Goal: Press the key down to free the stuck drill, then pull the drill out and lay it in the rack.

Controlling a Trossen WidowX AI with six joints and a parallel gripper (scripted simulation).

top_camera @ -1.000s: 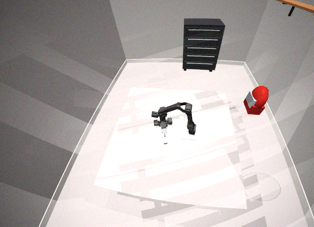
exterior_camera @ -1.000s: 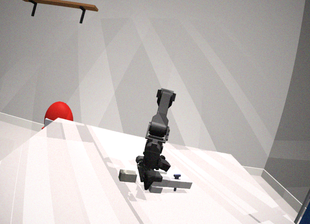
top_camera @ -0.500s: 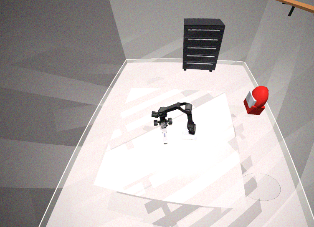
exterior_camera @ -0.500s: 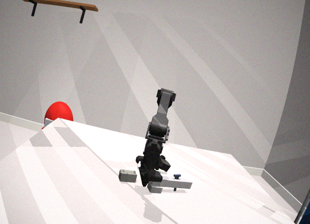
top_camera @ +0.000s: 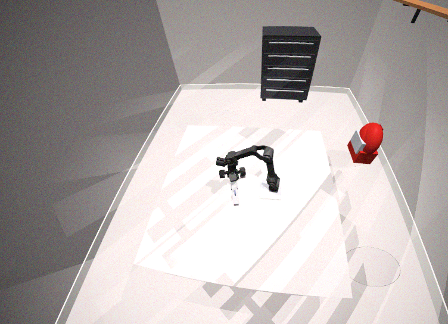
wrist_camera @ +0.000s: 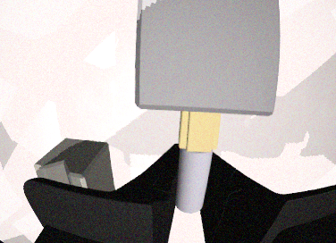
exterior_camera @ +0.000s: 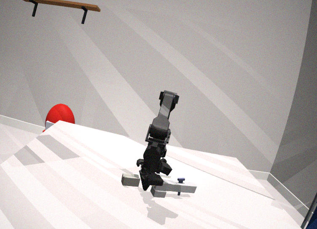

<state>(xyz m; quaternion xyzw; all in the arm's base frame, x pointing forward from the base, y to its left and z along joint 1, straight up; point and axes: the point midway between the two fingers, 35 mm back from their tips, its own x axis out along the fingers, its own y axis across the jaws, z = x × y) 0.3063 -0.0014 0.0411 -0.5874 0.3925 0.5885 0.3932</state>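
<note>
The drill lies 5 cm to the left of my gripper tip, 3 cm above it and 2 cm behind it. Also, from my gripper tip: grey housing block: 11 cm to the left, 5 cm behind, 2 cm above; grey rack: 7 cm to the right, 5 cm behind; blue key: 14 cm to the left, 6 cm behind, 3 cm above.
</note>
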